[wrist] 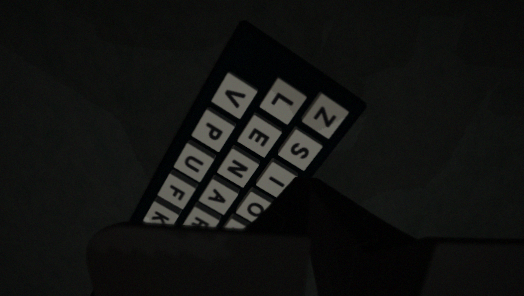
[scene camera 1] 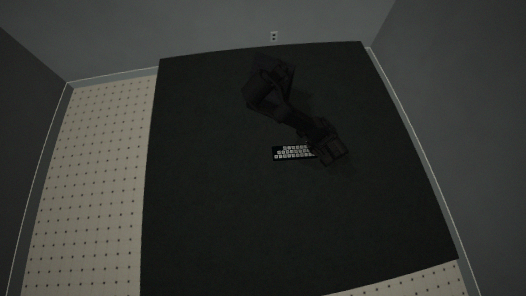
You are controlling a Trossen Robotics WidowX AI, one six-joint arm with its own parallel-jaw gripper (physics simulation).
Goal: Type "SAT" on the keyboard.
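Places are measured from the arm's base along level axes (x left, y back, z up), in centimetres.
Pixels of known places: gripper, fingertip midpoint: (wrist: 304,189) (scene camera 1: 311,152); arm's base, link origin: (scene camera 1: 280,72).
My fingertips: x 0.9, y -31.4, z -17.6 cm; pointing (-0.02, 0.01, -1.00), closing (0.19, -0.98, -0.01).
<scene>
Ahead of a thing's pixels: the offset from my fingertips to its top centre. Level surfaces: height alone.
The black keyboard @[dx -5.3, dy +4.2, dz -3.0 cm] (scene camera 1: 291,152) (wrist: 250,55) lies flat, with pale letter keys in slanted rows; its right part is hidden by the arm in the scene view. In the wrist view the S key @[dx +0.4, dy +0.1, dz -3.0 cm] (wrist: 300,149) and the A key @[dx -3.0, dy +3.4, dz -3.0 cm] (wrist: 218,197) show. The T key does not show there; the near end of the keyboard is hidden behind the gripper. My gripper (scene camera 1: 309,145) (wrist: 304,189) is shut and empty. In the wrist view its tip overlaps the keyboard's edge by the I key @[dx -1.4, dy +0.7, dz -3.0 cm] (wrist: 276,178) and the O key @[dx -3.2, dy +1.4, dz -3.0 cm] (wrist: 254,207). Its height above the keys is unclear.
The keyboard lies on a large dark table top @[dz -4.7 cm] (scene camera 1: 215,210). The dark arm (scene camera 1: 300,120) reaches across it from the back. Grey walls stand behind and to the right, with a white outlet (scene camera 1: 273,36). A dotted pale floor (scene camera 1: 85,200) lies to the left.
</scene>
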